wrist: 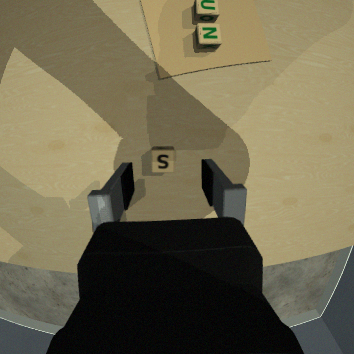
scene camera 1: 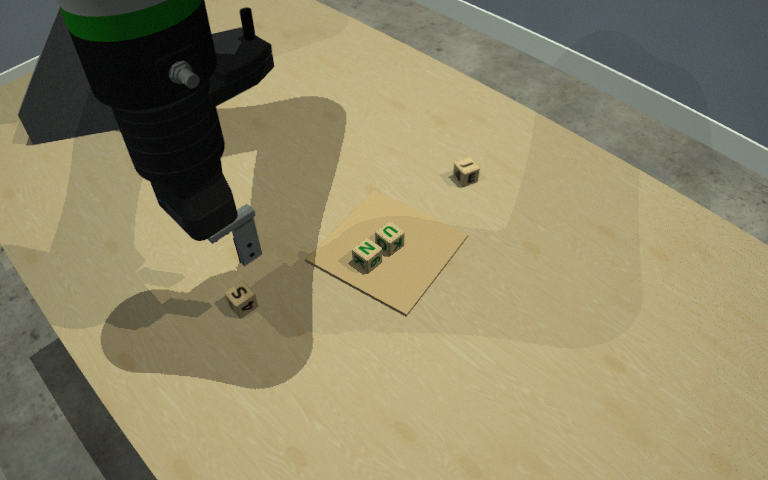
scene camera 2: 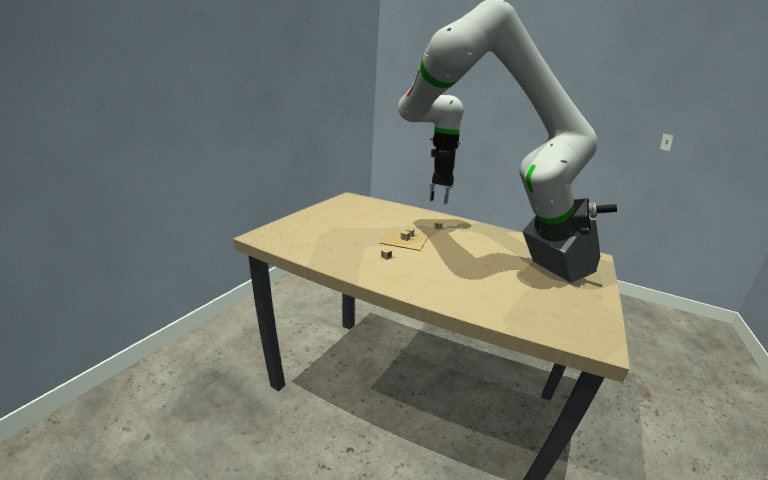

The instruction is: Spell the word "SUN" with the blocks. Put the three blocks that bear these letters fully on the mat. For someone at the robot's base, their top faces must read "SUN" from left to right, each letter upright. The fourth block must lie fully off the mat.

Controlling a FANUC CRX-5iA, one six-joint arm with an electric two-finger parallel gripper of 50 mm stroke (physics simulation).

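Observation:
The gripper (scene camera 2: 439,198) (wrist: 167,185) is open and empty, well above the table. In the wrist view the S block (wrist: 163,161) shows just ahead of the gap between the fingers. This block, also seen in scene camera 1 (scene camera 1: 241,300) and scene camera 2 (scene camera 2: 438,225), lies off the mat (scene camera 1: 416,277) (scene camera 2: 416,243) (wrist: 242,45) with a black S on top. The N block (scene camera 1: 367,255) (wrist: 208,34) and the U block (scene camera 1: 389,238) (wrist: 206,7) stand close side by side on the mat, green letters up. I cannot tell whether they touch. For someone at the base, U is left of N.
The fourth block (scene camera 1: 466,172) (scene camera 2: 386,254) lies off the mat, on the opposite side from the S block, with a black stroke on top and an E on one side. The robot's base (scene camera 2: 560,249) stands at one end of the table (scene camera 2: 481,283). The arm's shadow crosses the S block.

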